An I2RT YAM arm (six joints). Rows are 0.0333 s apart.
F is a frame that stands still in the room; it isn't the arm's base.
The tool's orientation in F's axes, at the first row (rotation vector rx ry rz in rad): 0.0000, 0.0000, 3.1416
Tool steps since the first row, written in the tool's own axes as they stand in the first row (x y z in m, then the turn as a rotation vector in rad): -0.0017, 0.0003, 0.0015, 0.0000, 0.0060, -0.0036; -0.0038, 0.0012, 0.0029, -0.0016, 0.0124, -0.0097; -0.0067, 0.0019, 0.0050, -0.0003, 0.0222, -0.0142; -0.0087, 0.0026, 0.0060, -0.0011, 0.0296, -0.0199; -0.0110, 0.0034, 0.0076, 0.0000, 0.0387, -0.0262; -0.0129, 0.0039, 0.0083, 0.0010, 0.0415, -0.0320
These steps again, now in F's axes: 0.0017, -0.0003, 0.0015, 0.0000, -0.0060, -0.0036; 0.0038, -0.0012, 0.0029, 0.0016, -0.0124, -0.0097; 0.0067, -0.0019, 0.0050, 0.0003, -0.0222, -0.0142; 0.0087, -0.0026, 0.0060, 0.0011, -0.0296, -0.0199; 0.0110, -0.0034, 0.0076, 0.0000, -0.0387, -0.0262; 0.0129, -0.0039, 0.0083, -0.0010, -0.0415, -0.0320
